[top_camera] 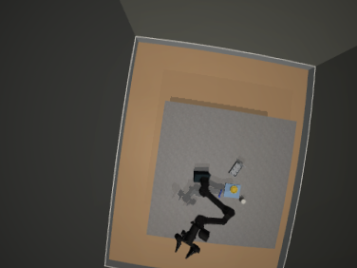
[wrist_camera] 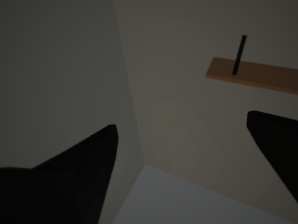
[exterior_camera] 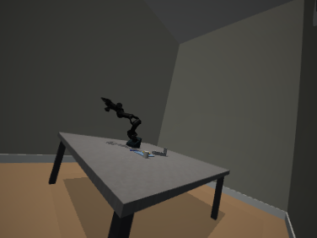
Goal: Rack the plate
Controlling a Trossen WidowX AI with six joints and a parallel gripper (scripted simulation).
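My gripper tip is 44 cm short of the yellow plate, 38 cm to the right of it and 42 cm above it. Round my gripper tip: white cup 54 cm ahead, 29 cm to the left, 41 cm below; light blue mat 43 cm ahead, 36 cm to the left, 43 cm below; blue spoon 32 cm ahead, 31 cm to the left, 43 cm below.
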